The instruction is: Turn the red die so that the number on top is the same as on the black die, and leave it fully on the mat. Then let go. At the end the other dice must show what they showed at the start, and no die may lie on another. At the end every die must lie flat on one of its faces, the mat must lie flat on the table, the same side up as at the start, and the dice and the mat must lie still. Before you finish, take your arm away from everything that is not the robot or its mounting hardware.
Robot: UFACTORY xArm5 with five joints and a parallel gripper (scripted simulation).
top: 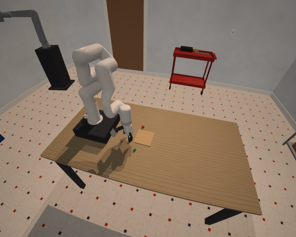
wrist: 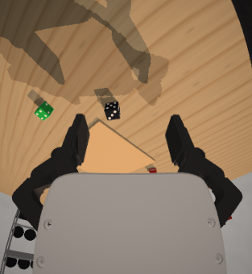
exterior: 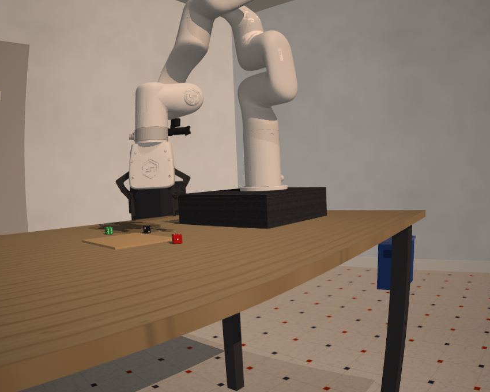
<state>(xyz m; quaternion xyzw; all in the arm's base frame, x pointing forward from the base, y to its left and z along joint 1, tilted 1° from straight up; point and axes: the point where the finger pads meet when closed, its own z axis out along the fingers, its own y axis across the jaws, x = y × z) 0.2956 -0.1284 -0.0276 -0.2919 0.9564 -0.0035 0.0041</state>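
Now: hand 1 cm short of the black die, 1 cm to the left of it and 4 cm above it. The rest, counted from my hand: green die: 6 cm ahead, 9 cm to the right, 4 cm below; red die: 11 cm ahead, 14 cm to the left, 4 cm below; tan mat: 13 cm ahead, 3 cm to the left, 4 cm below.
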